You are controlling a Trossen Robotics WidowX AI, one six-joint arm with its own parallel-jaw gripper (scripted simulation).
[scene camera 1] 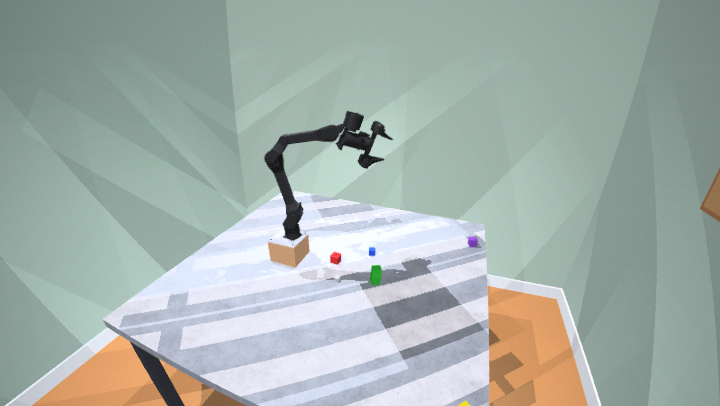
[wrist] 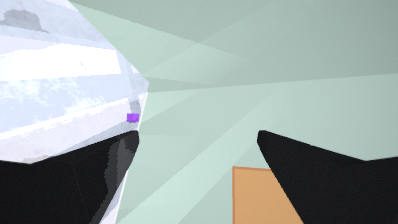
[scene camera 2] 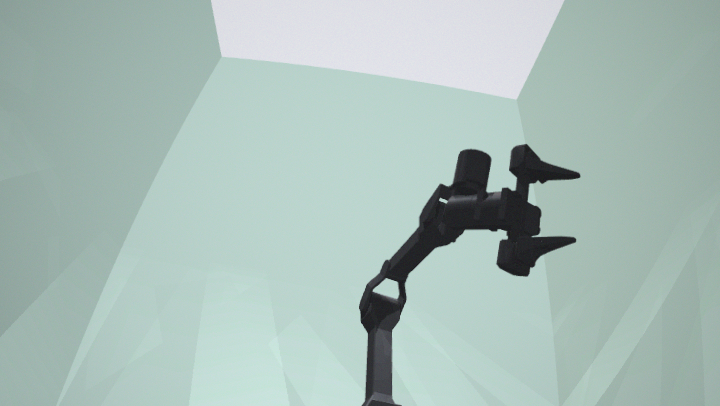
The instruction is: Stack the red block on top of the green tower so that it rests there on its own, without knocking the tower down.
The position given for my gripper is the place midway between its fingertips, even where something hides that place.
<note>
My gripper [scene camera 2: 578, 206] is open and holds nothing.
My gripper is seen too in scene camera 1 [scene camera 1: 388, 149] and in the wrist view [wrist: 199, 136].
</note>
